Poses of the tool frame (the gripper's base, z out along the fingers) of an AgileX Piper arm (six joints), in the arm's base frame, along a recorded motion.
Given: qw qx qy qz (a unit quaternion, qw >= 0); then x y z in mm.
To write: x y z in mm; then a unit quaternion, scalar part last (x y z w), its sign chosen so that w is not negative. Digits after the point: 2 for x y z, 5 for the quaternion.
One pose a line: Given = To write
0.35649 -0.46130 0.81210 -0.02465 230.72 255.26 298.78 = 230.72 255.26 298.78 -0.46130 0.81210 -0.02465 0.35649
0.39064 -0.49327 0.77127 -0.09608 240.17 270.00 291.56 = 240.17 270.00 291.56 -0.49327 0.77127 -0.09608 0.39064
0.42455 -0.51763 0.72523 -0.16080 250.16 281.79 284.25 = 250.16 281.79 284.25 -0.51763 0.72523 -0.16080 0.42455
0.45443 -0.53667 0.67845 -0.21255 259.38 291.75 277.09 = 259.38 291.75 277.09 -0.53667 0.67845 -0.21255 0.45443
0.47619 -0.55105 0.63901 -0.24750 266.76 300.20 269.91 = 266.76 300.20 269.91 -0.55105 0.63901 -0.24750 0.47619
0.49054 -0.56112 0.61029 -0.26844 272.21 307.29 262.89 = 272.21 307.29 262.89 -0.56112 0.61029 -0.26844 0.49054
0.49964 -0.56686 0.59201 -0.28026 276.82 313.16 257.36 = 276.82 313.16 257.36 -0.56686 0.59201 -0.28026 0.49964
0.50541 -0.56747 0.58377 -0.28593 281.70 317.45 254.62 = 281.70 317.45 254.62 -0.56747 0.58377 -0.28593 0.50541
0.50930 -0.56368 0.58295 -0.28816 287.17 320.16 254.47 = 287.17 320.16 254.47 -0.56368 0.58295 -0.28816 0.50930
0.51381 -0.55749 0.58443 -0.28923 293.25 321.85 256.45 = 293.25 321.85 256.45 -0.55749 0.58443 -0.28923 0.51381
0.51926 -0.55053 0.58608 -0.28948 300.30 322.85 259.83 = 300.30 322.85 259.83 -0.55053 0.58608 -0.28948 0.51926
